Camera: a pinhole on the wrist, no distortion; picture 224 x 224 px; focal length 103.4 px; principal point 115.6 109.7 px. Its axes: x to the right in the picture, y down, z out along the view. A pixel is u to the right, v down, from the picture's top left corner.
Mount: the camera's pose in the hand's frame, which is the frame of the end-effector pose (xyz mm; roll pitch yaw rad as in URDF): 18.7 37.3 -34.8 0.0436 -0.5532 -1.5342
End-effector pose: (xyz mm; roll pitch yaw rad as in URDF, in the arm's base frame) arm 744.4 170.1 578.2 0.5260 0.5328 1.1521
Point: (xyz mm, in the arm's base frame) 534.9 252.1 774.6
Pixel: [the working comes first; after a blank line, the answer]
In the camera's frame: -174.0 -110.4 187.4

20 49
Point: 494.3 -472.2 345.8
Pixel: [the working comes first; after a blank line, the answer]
In the camera's frame: 52.1 -528.6 -508.4

behind the camera
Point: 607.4 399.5 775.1
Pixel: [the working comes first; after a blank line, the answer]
In the camera's frame: -161.0 35.4 262.0

52 124
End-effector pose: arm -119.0 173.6 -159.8 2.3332 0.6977 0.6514
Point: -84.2 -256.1 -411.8
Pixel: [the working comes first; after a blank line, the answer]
In the camera's frame: 308.8 -17.4 438.0

189 106
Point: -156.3 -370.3 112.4
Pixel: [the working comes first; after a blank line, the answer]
In the camera's frame: -27.7 -441.4 444.2

109 7
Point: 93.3 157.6 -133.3
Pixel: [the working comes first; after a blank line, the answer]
In the camera's frame: -96.5 96.8 117.1

30 195
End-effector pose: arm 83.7 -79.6 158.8 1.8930 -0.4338 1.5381
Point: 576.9 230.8 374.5
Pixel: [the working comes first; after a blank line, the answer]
In the camera's frame: 115.1 394.9 469.5

141 197
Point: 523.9 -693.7 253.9
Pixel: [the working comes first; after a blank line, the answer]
In the camera's frame: -189.9 -482.3 566.7

81 22
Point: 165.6 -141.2 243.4
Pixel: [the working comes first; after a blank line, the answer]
In the camera's frame: -30.7 -28.4 116.9

88 85
